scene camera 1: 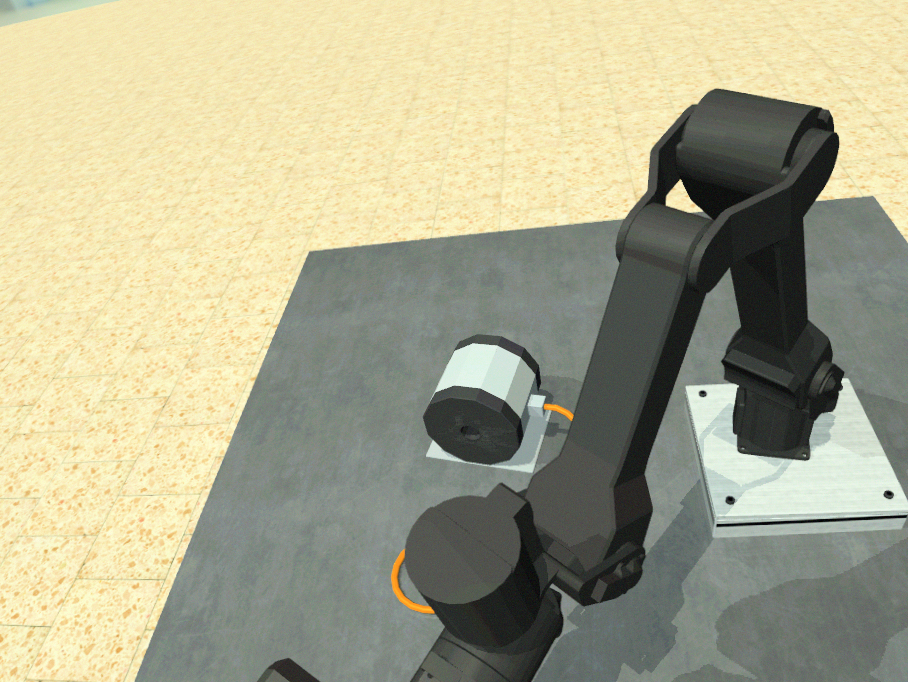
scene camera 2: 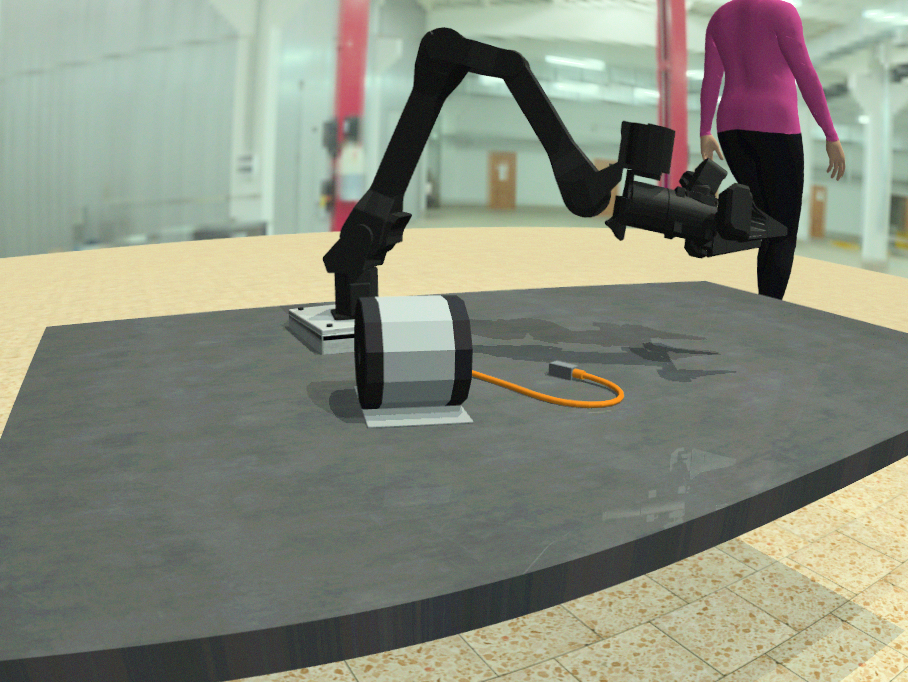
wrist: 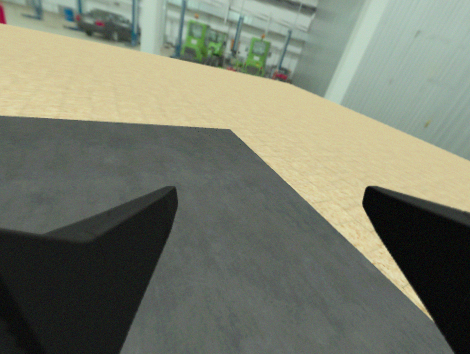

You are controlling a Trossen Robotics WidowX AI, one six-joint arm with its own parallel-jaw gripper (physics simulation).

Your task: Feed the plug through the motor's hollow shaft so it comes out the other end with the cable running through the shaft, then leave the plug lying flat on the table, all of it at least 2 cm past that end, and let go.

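Places are measured from the arm's base along level axes (x up, y left, z back), in metres.
Where they show: gripper, fingertip midpoint: [scene camera 2: 773, 238] [wrist: 269, 195]; arm's base, origin of the base link: [scene camera 1: 771, 432].
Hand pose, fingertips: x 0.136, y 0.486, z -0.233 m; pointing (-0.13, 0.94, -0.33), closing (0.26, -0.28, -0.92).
Each offset is from my fingertips to the top centre of the thing. "*": to the spot under its first point. Level surfaces: height alone.
The motor {dx -0.064, dy -0.475, dz -0.050 m} [scene camera 1: 491, 370] [scene camera 2: 416, 350], a white drum with black ends, stands on a light base plate {dx -0.164, dy -0.475, dz -0.053 m} [scene camera 1: 505, 461] [scene camera 2: 418, 417]. The dark hole of its shaft {* dx -0.124, dy -0.437, dz -0.059 m} [scene camera 1: 470, 432] shows in one end face in scene camera 1. An orange cable {* dx -0.161, dy -0.278, dz -0.092 m} [scene camera 1: 397, 583] [scene camera 2: 543, 397] leaves a small block {* dx -0.106, dy -0.468, dz +0.006 m} [scene camera 1: 536, 404] at the motor's side and curves over the table. The grey plug {dx -0.152, dy -0.291, dz +0.011 m} [scene camera 2: 562, 369] lies on the table at the cable's free end, outside the shaft; the arm hides it in scene camera 1. My gripper [wrist: 269, 195] is open and empty, high above the table, beyond the plug.
The dark table top {dx -0.166 m} [scene camera 1: 352, 315] [scene camera 2: 256, 499] [wrist: 200, 250] has a corner ahead of the fingers in the wrist view. The arm's pale mounting plate [scene camera 1: 822, 506] [scene camera 2: 322, 337] sits near the motor. A person in a pink top [scene camera 2: 756, 73] stands beyond the table.
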